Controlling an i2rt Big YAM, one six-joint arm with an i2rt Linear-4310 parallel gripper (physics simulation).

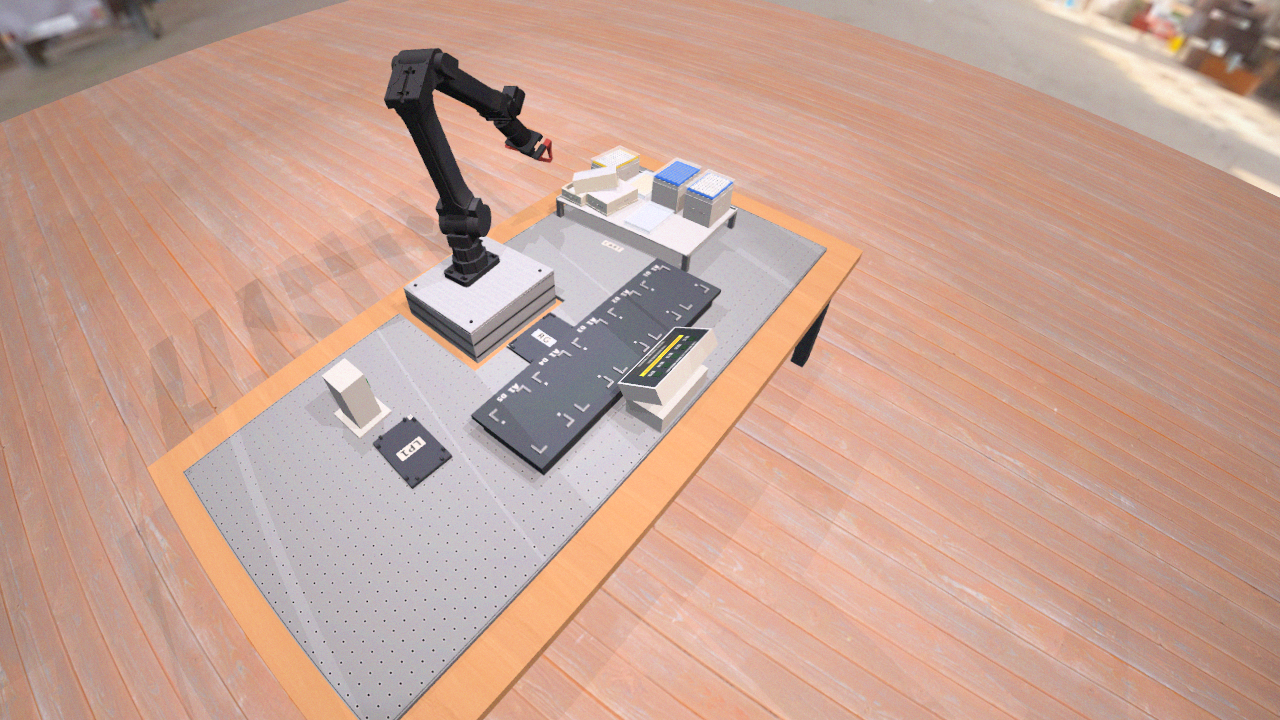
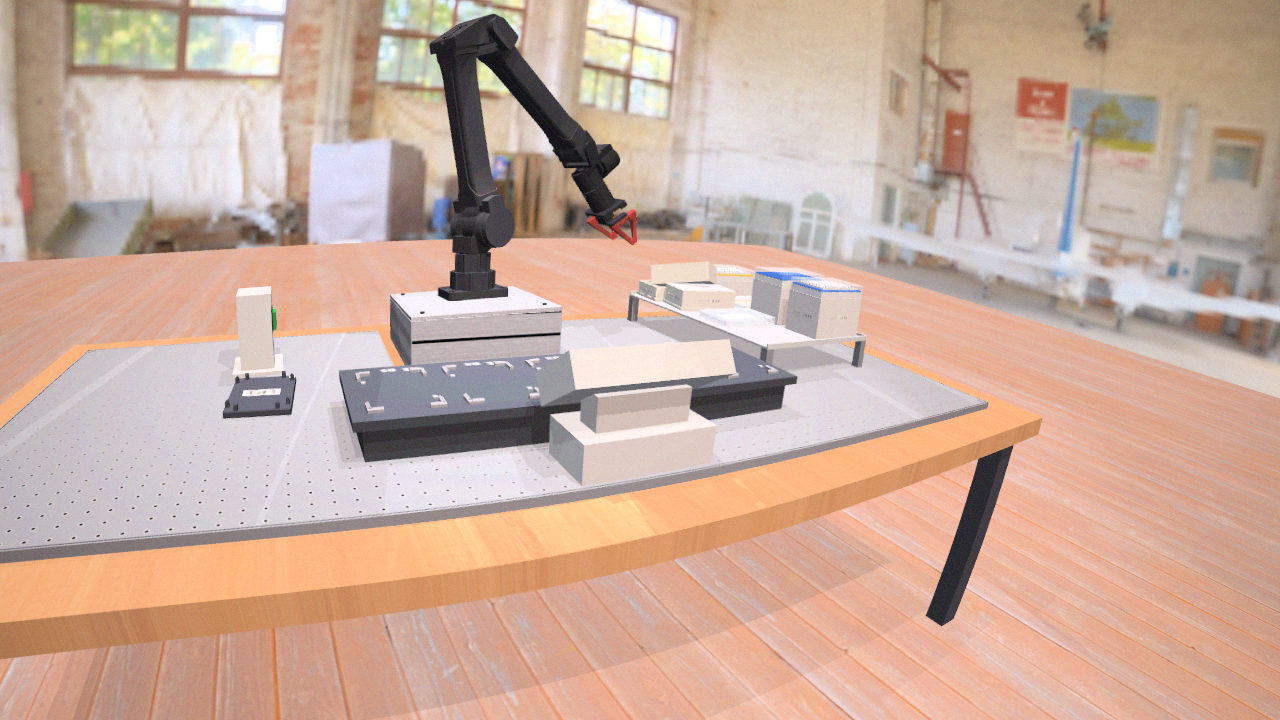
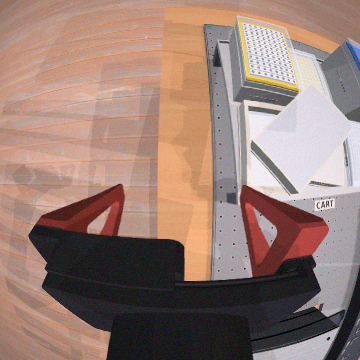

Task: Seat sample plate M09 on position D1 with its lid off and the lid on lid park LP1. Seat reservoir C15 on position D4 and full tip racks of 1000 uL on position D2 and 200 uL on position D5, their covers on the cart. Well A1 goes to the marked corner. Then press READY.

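My gripper is open and empty, in the air beyond the arm-base side of the cart. On the cart stand a yellow-rimmed tip rack, a tall rack with a blue top and a tall blue-rimmed rack with a pale top. A white box lies tilted across a low open tray. A pale flat plate lies nearby. Plate and reservoir codes are unreadable. The deck and lid park LP1 hold no labware.
A low white box lies beside the tilted one. A display console stands at the deck's front edge. A white pillar with a green button stands behind LP1. The RG pad adjoins the deck.
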